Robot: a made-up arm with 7 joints.
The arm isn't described. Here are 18 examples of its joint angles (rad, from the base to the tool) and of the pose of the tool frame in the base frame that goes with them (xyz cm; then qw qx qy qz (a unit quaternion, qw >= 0)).
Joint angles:
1: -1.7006 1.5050 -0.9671 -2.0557 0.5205 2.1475 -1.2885
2: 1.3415 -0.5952 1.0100 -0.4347 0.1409 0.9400 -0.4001
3: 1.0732 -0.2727 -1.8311 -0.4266 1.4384 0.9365 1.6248
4: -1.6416 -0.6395 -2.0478 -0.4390 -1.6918 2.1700 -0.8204
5: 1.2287 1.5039 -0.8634 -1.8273 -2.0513 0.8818 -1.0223
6: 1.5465 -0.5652 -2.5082 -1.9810 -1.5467 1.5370 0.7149
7: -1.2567 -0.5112 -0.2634 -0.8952 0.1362 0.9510 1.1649
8: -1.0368 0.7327 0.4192 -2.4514 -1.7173 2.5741 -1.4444
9: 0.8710 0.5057 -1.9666 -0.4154 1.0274 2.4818 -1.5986
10: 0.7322 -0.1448 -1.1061 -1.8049 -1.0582 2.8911 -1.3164
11: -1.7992 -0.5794 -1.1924 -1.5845 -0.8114 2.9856 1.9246
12: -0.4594 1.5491 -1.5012 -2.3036 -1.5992 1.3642 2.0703
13: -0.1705 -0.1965 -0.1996 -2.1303 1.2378 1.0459 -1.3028
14: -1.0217 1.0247 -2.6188 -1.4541 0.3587 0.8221 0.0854
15: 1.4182 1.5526 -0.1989 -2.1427 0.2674 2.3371 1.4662
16: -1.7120 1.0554 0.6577 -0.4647 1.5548 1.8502 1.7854
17: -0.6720 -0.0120 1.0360 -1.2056 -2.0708 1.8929 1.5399
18: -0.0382 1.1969 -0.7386 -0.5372 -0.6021 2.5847 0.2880
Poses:
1: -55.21 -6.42 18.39 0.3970 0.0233 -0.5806 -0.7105
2: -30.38 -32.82 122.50 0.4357 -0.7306 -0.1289 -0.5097
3: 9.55 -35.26 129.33 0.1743 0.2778 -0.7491 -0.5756
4: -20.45 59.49 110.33 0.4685 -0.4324 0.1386 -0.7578
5: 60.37 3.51 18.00 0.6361 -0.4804 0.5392 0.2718
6: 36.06 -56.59 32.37 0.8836 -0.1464 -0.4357 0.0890
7: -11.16 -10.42 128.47 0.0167 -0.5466 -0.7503 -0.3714
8: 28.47 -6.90 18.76 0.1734 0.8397 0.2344 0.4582
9: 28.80 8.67 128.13 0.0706 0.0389 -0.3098 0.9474
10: 51.31 -23.76 82.22 0.3968 0.3527 -0.0831 0.8434
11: -49.65 15.01 97.36 0.3951 0.8760 0.0870 -0.2627
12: -31.71 -48.80 51.41 0.6282 -0.4173 0.3368 0.5637
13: 49.59 -17.66 65.44 0.1473 -0.8635 0.4692 0.1123
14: -30.36 -20.46 113.49 0.1305 -0.8171 -0.1711 -0.5348
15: 15.55 4.67 -6.58 0.7089 -0.1404 -0.5596 0.4057
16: -0.53 -80.05 76.28 0.3293 -0.0924 0.2220 0.9131
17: 46.95 20.60 105.52 0.1837 0.3186 0.7814 -0.5042
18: 77.42 -18.34 63.38 0.3837 0.0441 -0.6529 0.6516
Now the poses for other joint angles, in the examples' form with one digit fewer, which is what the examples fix.
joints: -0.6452 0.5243 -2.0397 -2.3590 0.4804 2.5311 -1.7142
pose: -51.8 -25.2 64.8 0.683 -0.131 -0.696 -0.176
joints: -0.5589 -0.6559 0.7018 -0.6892 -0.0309 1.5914 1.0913
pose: -13.3 32.9 126.9 0.144 -0.147 0.976 -0.069
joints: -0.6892 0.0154 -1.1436 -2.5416 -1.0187 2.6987 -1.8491
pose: -10.8 -45.7 41.5 0.589 0.720 -0.299 0.215
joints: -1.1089 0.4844 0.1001 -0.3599 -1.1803 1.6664 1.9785
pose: 22.2 -48.3 116.3 0.221 0.840 0.496 -0.016
